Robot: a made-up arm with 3 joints. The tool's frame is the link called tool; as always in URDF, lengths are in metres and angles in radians. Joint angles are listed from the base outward. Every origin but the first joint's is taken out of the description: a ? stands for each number. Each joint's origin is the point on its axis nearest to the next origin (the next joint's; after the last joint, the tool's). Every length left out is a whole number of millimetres.
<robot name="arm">
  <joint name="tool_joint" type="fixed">
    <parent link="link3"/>
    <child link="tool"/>
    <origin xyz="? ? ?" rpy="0 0 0"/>
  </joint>
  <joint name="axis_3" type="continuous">
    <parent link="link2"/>
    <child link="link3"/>
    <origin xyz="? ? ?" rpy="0 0 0"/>
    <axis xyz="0 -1 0"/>
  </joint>
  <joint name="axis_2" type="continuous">
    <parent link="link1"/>
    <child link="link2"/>
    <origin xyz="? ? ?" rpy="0 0 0"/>
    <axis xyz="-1 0 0"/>
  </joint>
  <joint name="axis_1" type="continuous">
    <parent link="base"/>
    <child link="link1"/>
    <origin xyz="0 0 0.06" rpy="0 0 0"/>
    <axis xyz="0 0 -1"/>
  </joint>
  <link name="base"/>
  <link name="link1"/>
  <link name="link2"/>
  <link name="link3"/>
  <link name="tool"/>
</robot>
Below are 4 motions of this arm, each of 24 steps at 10 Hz.
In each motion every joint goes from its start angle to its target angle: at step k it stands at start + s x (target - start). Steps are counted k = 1, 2, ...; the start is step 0. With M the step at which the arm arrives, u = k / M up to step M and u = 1 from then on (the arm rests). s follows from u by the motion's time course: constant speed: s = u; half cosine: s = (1 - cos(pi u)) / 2; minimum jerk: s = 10 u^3 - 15 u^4 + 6 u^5.
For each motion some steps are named. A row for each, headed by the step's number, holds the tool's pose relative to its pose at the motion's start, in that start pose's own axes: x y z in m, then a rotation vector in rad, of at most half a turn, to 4 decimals.
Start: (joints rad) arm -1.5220 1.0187 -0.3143
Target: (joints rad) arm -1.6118 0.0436 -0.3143
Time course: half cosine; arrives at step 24
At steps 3, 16, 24:
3: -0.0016 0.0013 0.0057 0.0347 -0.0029 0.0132
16: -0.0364 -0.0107 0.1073 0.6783 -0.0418 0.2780
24: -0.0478 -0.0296 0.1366 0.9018 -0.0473 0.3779

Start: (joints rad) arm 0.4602 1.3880 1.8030
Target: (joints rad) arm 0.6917 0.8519 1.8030
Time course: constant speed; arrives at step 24
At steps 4, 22, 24:
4: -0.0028 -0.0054 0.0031 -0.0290 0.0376 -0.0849
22: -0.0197 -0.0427 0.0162 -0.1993 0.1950 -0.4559
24: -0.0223 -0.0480 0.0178 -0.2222 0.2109 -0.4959

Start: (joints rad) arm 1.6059 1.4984 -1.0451
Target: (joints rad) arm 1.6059 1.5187 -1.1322
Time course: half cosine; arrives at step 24
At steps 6, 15, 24:
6: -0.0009 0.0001 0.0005 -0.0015 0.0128 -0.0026
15: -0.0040 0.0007 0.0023 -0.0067 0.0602 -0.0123
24: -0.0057 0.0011 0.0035 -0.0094 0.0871 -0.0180

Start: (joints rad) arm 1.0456 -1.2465 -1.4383
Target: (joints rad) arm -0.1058 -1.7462 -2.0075
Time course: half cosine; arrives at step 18
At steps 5, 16, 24:
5: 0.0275 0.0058 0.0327 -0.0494 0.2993 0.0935
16: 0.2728 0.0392 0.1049 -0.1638 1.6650 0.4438
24: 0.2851 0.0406 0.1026 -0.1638 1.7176 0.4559

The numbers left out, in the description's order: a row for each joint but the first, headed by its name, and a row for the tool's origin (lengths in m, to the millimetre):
tool: -0.052 0 -0.096
axis_3: 0 0.14 0.05
axis_2: 0.313 -0.113 0

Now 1 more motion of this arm.
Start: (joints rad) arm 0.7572 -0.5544 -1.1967
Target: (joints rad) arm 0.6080 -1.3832 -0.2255
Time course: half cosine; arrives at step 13
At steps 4, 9, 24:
4: 0.0021 -0.0038 -0.0001 0.0597 -0.1898 0.1710
9: 0.0134 0.0033 0.0214 0.3963 -0.6421 0.5341
24: 0.0161 0.0091 0.0386 0.5857 -0.7870 0.6225

